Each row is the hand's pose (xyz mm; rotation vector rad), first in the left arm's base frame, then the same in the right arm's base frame.
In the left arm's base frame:
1: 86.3 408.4 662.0 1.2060 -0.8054 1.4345
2: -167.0 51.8 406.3 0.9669 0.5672 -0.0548
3: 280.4 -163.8 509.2 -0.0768 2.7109 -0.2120
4: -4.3 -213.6 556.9 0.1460 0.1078 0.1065
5: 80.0 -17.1 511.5 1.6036 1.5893 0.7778
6: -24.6 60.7 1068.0 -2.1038 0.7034 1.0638
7: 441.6 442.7 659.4 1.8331 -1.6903 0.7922
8: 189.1 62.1 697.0 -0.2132 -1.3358 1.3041
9: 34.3 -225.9 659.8 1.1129 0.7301 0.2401
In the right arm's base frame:
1: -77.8 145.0 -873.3 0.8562 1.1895 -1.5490
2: 311.6 34.5 -568.4 0.3325 -1.7303 1.8299
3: -52.6 -288.6 -426.2 -0.3102 -0.1671 0.3103
4: 222.7 -297.0 -526.1 0.2352 -2.6732 0.9801
5: 87.3 -127.6 -553.6 -0.7970 -0.3893 1.9846
6: 78.1 -332.6 -1087.0 -1.3352 -1.4614 -1.5778
7: -420.7 102.6 -783.7 0.0056 0.4049 -1.4454
8: -67.6 -181.0 -714.1 0.7219 1.6803 -0.1172
9: 175.4 -368.8 -595.7 -0.0676 -1.5412 1.9798

